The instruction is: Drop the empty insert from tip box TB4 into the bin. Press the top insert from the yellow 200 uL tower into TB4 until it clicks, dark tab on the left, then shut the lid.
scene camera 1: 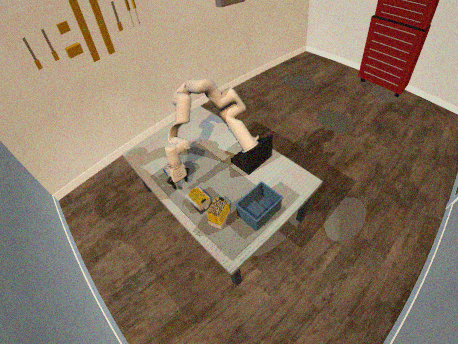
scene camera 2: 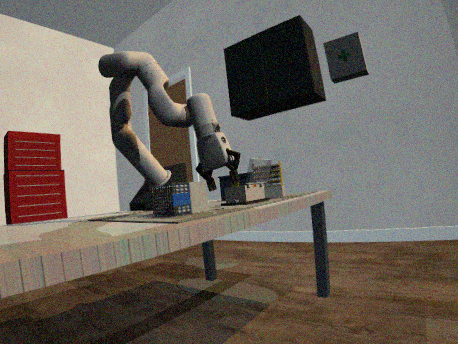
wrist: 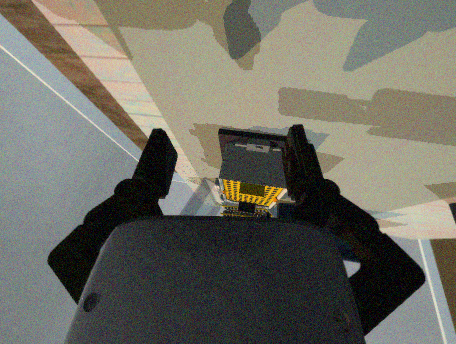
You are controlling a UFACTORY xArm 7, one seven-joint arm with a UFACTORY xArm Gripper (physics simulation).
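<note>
Tip box TB4, as far as I can tell, is the pale box [scene camera 1: 199, 198] [scene camera 2: 245, 193] [wrist: 252, 165] with a yellow perforated insert [wrist: 239, 192] in its top. A clear panel, apparently its raised lid [scene camera 2: 260, 164], stands behind it. Whether the insert holds tips is too small to tell. The yellow tower [scene camera 1: 218, 212] [scene camera 2: 276, 181] stands just beyond the box. The blue bin [scene camera 1: 259, 205] is beside the tower. My gripper [scene camera 1: 178, 185] [scene camera 2: 223, 186] [wrist: 226, 140] is open and empty, low over the table on the near side of the box, not touching it.
A grey rack with a blue panel [scene camera 2: 181, 199] stands near the gripper, mostly hidden behind it in scene camera 1. A black block [scene camera 1: 255, 156] stands at the arm's base. The table's long edge [scene camera 1: 172, 212] runs close beside the box and tower.
</note>
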